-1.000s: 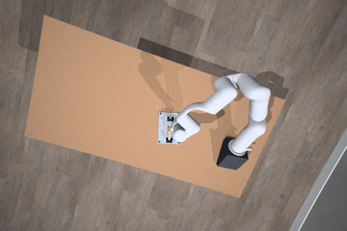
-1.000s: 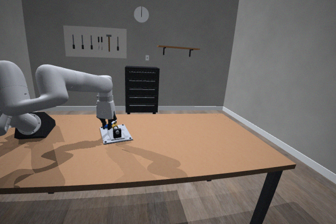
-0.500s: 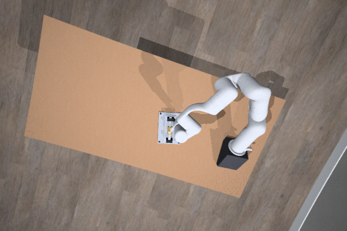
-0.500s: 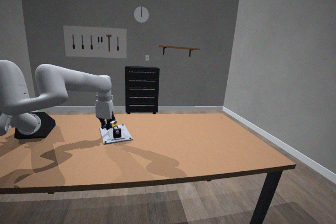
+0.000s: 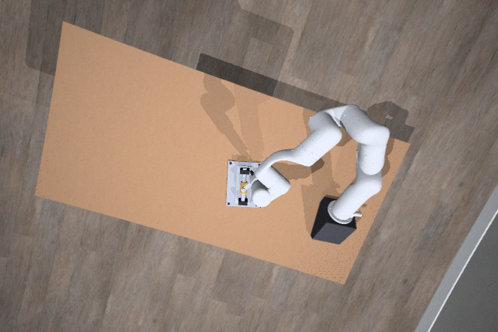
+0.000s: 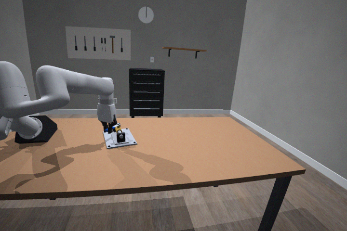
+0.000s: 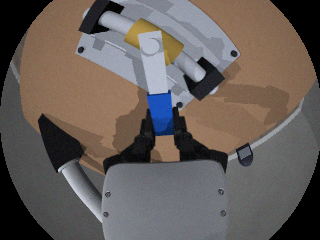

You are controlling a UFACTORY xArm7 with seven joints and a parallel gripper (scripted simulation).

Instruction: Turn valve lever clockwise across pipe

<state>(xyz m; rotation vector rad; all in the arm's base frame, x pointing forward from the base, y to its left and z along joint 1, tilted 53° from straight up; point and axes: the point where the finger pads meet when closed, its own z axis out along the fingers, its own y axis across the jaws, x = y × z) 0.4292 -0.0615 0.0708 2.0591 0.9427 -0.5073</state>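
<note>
The lever lies 3 cm ahead of my hand and 4 cm to the left of it.
</note>
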